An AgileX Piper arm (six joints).
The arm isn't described. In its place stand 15 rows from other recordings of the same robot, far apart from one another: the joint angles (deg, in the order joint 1, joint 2, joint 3, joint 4, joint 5, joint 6), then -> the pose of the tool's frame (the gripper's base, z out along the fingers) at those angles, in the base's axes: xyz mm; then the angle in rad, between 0 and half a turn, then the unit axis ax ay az.
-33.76 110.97 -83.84 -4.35 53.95 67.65 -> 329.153 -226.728 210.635 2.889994 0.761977 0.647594 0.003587
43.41 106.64 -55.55 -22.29 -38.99 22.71 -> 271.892 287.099 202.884 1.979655 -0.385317 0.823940 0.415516
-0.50 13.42 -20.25 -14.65 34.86 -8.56 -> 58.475 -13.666 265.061 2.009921 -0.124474 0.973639 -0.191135
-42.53 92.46 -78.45 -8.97 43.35 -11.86 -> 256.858 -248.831 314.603 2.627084 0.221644 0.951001 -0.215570
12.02 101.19 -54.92 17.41 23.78 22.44 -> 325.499 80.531 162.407 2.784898 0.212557 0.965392 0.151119
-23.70 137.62 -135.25 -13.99 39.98 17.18 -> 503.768 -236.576 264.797 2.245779 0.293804 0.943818 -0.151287
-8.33 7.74 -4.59 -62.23 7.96 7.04 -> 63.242 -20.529 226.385 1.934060 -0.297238 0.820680 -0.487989
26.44 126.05 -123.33 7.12 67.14 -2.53 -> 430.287 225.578 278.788 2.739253 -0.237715 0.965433 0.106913
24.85 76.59 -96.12 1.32 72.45 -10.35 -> 227.864 107.732 463.224 2.416523 -0.302528 0.951209 0.060649
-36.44 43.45 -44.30 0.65 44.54 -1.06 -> 112.874 -82.439 335.775 2.293050 0.302568 0.941701 -0.147149
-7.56 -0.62 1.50 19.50 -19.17 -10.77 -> 47.690 -16.392 232.750 1.186602 0.213148 0.975604 -0.052588
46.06 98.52 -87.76 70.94 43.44 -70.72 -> 231.790 325.758 366.290 2.343519 -0.559992 0.670679 0.486414
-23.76 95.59 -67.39 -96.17 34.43 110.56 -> 323.737 -198.405 297.217 2.023351 0.481252 0.807100 -0.342032
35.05 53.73 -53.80 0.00 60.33 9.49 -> 134.053 94.039 342.788 2.581824 -0.219670 0.968447 0.117708
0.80 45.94 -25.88 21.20 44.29 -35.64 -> 126.383 24.746 234.715 2.541958 -0.217735 0.972960 0.077079
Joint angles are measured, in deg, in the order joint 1, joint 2, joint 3, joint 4, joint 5, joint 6. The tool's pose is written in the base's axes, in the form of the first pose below.
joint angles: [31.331 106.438 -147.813 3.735 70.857 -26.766]
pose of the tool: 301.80 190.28 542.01 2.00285 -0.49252 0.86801 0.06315
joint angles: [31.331 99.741 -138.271 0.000 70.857 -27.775]
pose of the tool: 284.74 173.34 541.64 2.04839 -0.49314 0.86974 0.01889
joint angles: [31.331 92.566 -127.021 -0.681 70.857 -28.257]
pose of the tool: 264.08 159.56 532.28 2.11899 -0.49582 0.86838 0.00834
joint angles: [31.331 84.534 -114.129 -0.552 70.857 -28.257]
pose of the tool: 238.62 144.29 514.42 2.20384 -0.49624 0.86815 0.00824
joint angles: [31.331 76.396 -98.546 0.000 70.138 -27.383]
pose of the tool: 214.20 130.40 478.48 2.32166 -0.49019 0.87148 0.01498
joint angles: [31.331 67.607 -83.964 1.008 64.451 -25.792]
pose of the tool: 187.25 115.68 448.43 2.32496 -0.47757 0.87806 0.03052
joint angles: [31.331 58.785 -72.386 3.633 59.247 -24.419]
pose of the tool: 156.56 101.11 426.20 2.28658 -0.46338 0.88398 0.06222
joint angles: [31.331 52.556 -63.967 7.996 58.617 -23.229]
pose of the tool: 131.46 92.68 402.19 2.32252 -0.44692 0.88824 0.10629
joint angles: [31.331 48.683 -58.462 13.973 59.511 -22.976]
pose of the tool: 112.69 90.77 384.00 2.37891 -0.43452 0.88643 0.15945
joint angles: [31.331 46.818 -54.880 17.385 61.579 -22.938]
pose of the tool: 101.73 89.92 368.80 2.45168 -0.42892 0.88400 0.18594
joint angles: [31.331 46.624 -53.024 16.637 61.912 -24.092]
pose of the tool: 101.47 88.68 358.95 2.48056 -0.43821 0.88200 0.17334
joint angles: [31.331 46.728 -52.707 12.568 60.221 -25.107]
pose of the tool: 106.86 85.17 357.33 2.44832 -0.45170 0.88195 0.13462
